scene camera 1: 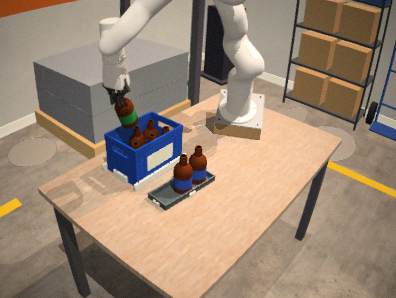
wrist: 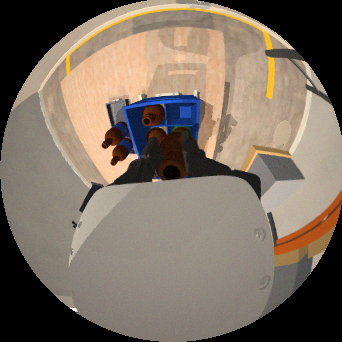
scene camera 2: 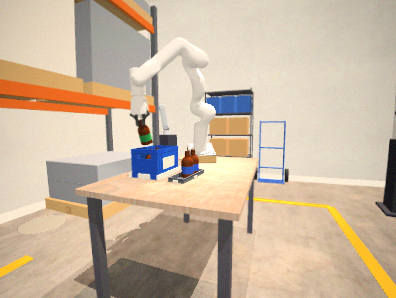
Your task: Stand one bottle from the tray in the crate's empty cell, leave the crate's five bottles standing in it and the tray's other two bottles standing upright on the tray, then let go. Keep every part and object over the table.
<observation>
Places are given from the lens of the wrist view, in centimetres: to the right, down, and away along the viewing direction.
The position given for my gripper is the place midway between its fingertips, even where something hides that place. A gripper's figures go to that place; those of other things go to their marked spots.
my gripper (wrist: 171, 143): 0, -3, 12
brown bottle (wrist: 172, 166): 0, 0, 9
</observation>
